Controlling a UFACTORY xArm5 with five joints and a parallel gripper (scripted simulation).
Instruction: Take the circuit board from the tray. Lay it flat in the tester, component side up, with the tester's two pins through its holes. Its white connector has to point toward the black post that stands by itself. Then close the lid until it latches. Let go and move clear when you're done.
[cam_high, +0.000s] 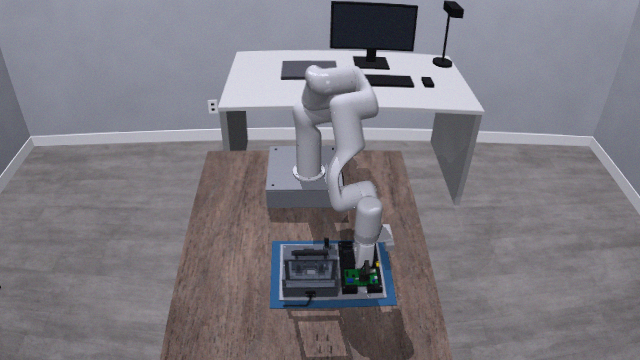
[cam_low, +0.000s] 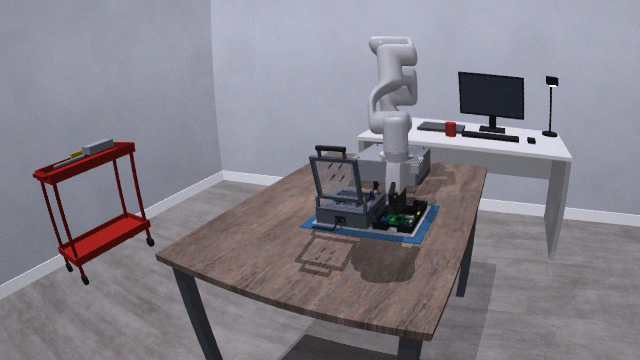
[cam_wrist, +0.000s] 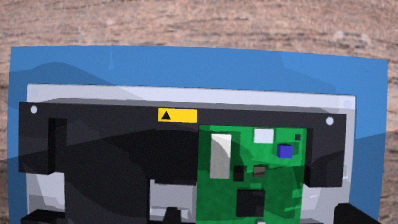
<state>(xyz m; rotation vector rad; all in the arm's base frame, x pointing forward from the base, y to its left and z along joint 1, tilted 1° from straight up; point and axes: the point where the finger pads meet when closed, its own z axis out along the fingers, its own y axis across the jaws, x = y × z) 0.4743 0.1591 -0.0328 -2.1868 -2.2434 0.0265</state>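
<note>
My gripper is now 50 mm above the green circuit board. The rest, counted from my hand: clear lid (170 mm to the right, 120 mm above, 80 mm ahead); then grey tester (130 mm to the right, 50 mm above, 10 mm behind).
</note>
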